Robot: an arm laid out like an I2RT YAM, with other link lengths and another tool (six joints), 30 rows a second.
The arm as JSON. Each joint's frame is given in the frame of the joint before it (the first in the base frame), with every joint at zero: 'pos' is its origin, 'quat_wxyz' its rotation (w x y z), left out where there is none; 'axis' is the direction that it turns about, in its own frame. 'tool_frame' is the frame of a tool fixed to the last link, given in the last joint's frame.
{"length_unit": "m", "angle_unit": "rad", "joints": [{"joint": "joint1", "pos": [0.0, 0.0, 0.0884], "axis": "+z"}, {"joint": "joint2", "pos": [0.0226, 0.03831, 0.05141], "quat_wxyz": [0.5, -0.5, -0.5, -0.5], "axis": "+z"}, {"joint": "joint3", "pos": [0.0, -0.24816, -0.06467], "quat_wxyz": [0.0, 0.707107, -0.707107, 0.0], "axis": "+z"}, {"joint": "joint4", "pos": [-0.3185, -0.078, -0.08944], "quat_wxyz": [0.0, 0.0, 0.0, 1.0], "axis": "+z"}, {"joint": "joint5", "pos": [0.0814, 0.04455, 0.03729], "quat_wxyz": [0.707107, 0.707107, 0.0, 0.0], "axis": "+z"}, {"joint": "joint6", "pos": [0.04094, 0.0, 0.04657], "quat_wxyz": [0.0, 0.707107, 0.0, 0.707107], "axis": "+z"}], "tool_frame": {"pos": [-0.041, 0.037, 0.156], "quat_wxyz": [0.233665, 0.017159, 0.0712, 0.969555]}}
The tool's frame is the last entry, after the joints.
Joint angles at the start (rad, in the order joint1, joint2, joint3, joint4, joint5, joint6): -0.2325 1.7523 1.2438 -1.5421 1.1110 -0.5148
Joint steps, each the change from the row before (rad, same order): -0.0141 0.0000 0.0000 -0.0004 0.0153 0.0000; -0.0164 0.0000 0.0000 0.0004 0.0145 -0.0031; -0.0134 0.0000 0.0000 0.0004 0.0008 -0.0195; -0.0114 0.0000 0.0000 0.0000 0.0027 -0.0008; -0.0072 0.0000 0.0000 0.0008 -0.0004 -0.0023; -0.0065 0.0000 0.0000 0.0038 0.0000 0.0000; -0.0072 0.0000 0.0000 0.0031 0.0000 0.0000; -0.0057 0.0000 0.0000 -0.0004 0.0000 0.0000; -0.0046 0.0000 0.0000 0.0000 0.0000 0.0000; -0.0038 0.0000 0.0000 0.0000 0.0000 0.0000
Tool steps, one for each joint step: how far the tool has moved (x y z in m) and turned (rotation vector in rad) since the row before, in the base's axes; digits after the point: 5 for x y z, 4 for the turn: -0.00226 -0.00587 0.00213 -0.0131 0.0036 -0.0070; -0.00285 -0.00626 0.00201 -0.0113 0.0054 -0.0085; -0.00363 -0.00312 0.00029 0.0075 0.0159 -0.0058; -0.00234 -0.00323 0.00039 -0.0020 0.0013 -0.0099; -0.00150 -0.00173 -0.00010 0.0011 0.0010 -0.0065; -0.00068 -0.00182 -0.00032 -0.0011 -0.0036 -0.0065; -0.00098 -0.00196 -0.00026 -0.0009 -0.0030 -0.0072; -0.00131 -0.00137 0.00003 0.0001 0.0004 -0.0057; -0.00101 -0.00112 0.00000 0.0000 0.0000 -0.0046; -0.00083 -0.00092 0.00000 0.0000 0.0000 -0.0038
